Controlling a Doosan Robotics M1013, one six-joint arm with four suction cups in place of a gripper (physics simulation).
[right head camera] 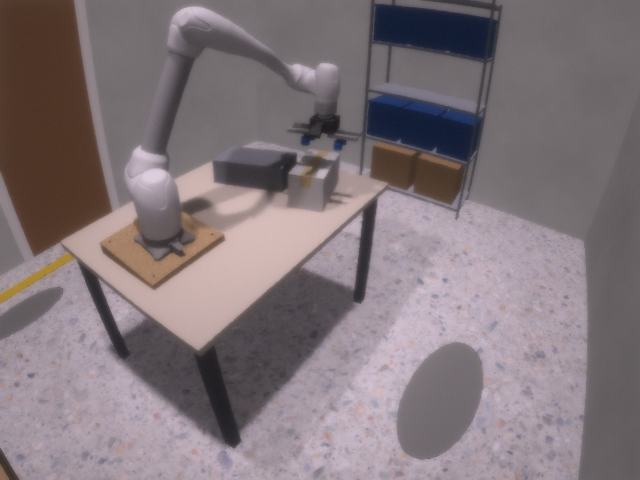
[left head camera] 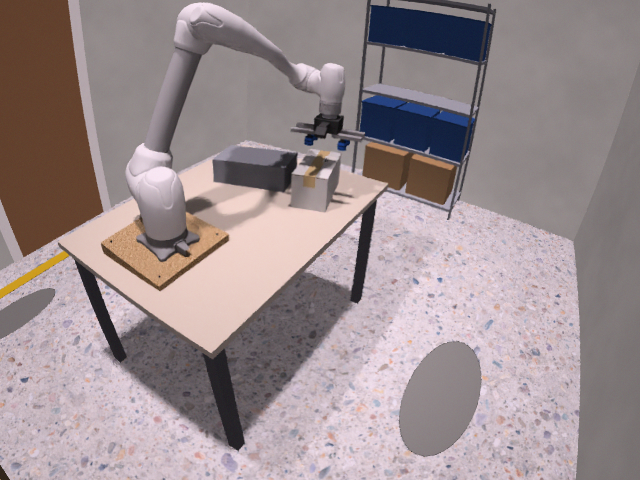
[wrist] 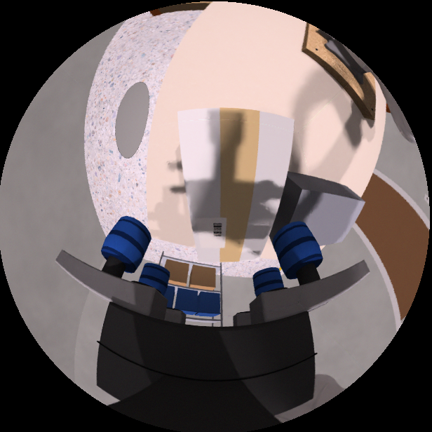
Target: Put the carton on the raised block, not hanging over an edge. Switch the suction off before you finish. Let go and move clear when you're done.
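Places are measured from the arm's base along level axes (x up, y ahead, z left), in metres.
Where they show: hand, tool point: (right head camera: 323, 143) (left head camera: 327, 143); arm's base, link origin: (right head camera: 163, 239) (left head camera: 167, 239).
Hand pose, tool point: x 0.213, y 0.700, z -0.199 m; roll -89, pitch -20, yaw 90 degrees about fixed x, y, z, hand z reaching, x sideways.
Each offset is from my tool point to the centre of the thing. Level surfaces: height alone.
The white carton @(dx -0.173, dy -0.005, dz +0.036 m) (left head camera: 310, 190) (right head camera: 307, 191) (wrist: 202, 150) with a tan tape strip stands upright on the table @(dx -0.251 m) (left head camera: 248, 258) (right head camera: 242, 258) (wrist: 240, 65), near its far end. The raised block @(dx -0.191, dy -0.063, dz +0.360 m) (left head camera: 250, 170) (right head camera: 249, 170) (wrist: 325, 215) is a dark grey box beside the carton, to its left in the head views. My suction gripper (left head camera: 326, 143) (right head camera: 322, 143) (wrist: 211, 250) hangs above the carton with its blue cups apart from the carton's top. It is open and holds no object. Its shadow falls on the carton's top.
The arm's base stands on a cork-coloured board (left head camera: 129, 258) (right head camera: 126, 258) (wrist: 345, 75) at the table's near left. A shelf rack (left head camera: 361, 98) (right head camera: 367, 98) with blue bins and brown boxes stands behind the table's far end, against the wall.
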